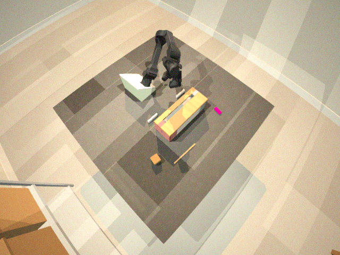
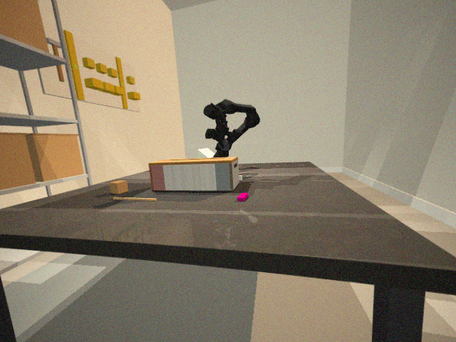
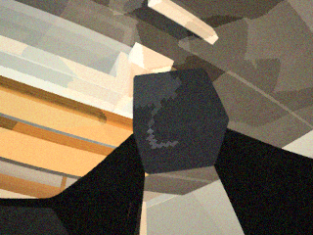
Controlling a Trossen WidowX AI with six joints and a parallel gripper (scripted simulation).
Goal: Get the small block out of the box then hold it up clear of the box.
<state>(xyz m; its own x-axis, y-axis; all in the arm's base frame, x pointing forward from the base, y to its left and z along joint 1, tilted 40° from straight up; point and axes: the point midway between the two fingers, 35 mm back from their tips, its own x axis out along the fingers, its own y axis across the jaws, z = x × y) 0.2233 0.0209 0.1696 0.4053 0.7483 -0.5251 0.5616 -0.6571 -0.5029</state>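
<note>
My gripper tip is 1 cm to the left of the grey-blue block and 1 cm past it. Round my gripper tip: wooden stick 33 cm ahead, 31 cm to the right, 17 cm below.
</note>
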